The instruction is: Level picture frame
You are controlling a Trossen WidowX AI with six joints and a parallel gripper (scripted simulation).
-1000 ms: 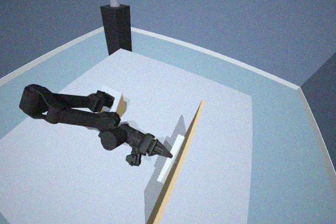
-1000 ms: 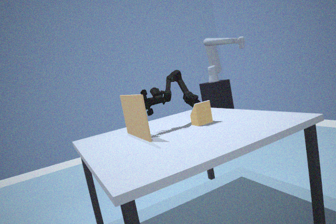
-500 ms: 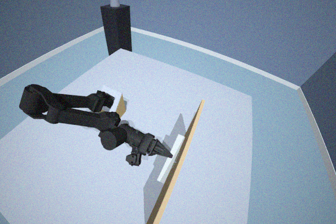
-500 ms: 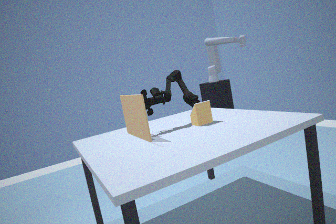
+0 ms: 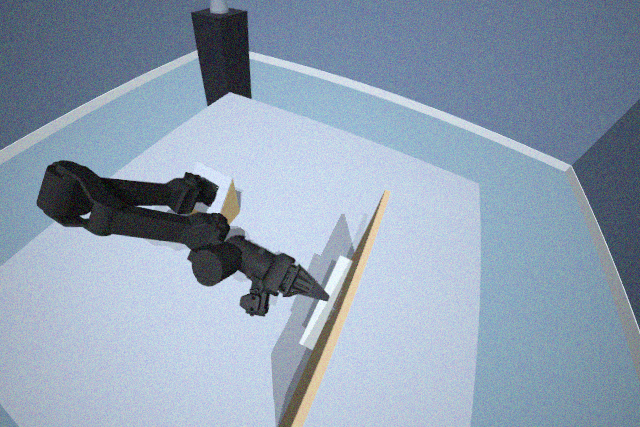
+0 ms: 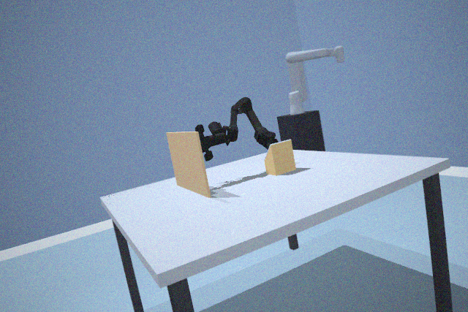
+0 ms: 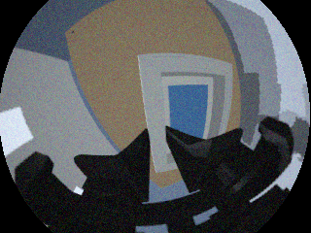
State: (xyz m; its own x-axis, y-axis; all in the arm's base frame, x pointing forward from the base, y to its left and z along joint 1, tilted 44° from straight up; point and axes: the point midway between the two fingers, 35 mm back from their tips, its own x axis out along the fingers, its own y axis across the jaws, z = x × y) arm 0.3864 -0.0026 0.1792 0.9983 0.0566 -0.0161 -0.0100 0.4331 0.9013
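Now: the picture frame 1 cm ahead of my gripper tip, 1 cm to the left of it and 5 cm below it. Also, from my gripper tip: board: 2 cm ahead, 1 cm to the right, 7 cm below.
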